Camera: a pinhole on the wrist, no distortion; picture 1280 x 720 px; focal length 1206.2 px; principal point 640.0 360.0 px. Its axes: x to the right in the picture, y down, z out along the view. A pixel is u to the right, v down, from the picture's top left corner.
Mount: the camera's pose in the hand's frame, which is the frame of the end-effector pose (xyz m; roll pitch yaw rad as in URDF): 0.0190 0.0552 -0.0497 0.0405 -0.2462 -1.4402
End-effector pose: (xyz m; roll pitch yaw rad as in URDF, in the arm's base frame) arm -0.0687 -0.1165 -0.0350 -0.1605 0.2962 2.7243
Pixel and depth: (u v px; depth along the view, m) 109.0 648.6 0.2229
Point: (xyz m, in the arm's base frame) -0.2290 -0.2971 0.0567
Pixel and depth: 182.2 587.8 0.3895
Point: -0.3119 -0.3837 0.1842
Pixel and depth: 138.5 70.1 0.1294
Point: -0.1121 -0.2518 0.0107
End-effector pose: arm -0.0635 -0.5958 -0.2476 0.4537 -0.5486 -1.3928
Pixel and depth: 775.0 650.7 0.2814
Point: -0.0878 -0.5262 0.0055
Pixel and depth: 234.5 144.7 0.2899
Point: -0.0016 -0.3814 -0.0455
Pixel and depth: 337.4 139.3 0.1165
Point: -0.0030 -0.5213 -0.1723
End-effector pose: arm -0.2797 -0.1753 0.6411 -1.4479 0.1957 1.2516
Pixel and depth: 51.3 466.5 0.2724
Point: -0.4930 -0.1445 0.4177
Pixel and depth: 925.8 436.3 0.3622
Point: -0.5845 -0.0516 0.6150
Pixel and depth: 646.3 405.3 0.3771
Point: -0.5995 -0.0846 0.5375
